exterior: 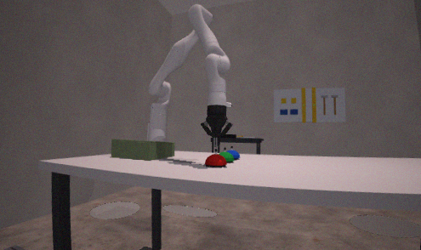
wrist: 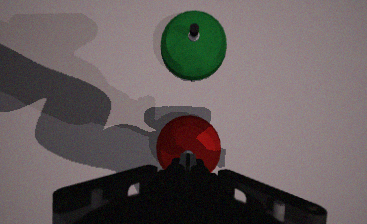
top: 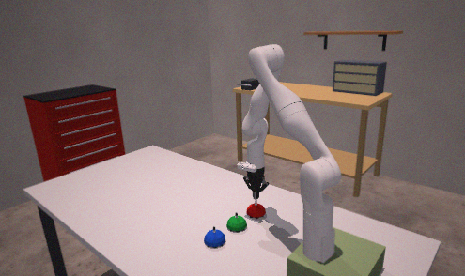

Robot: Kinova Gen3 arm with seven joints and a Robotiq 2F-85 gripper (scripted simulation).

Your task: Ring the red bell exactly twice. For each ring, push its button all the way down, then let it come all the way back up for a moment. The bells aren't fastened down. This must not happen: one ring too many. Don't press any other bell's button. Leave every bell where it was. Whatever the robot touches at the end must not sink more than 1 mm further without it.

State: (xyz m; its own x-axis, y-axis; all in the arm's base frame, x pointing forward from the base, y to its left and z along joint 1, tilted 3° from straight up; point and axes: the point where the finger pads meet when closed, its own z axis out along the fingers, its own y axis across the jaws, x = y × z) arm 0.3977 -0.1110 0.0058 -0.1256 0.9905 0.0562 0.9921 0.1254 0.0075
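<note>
The red bell is 50 mm below my hand. Round my hand: green bell (20 mm behind, 130 mm to the left, 50 mm below); then blue bell (30 mm behind, 260 mm to the left, 50 mm below).
</note>
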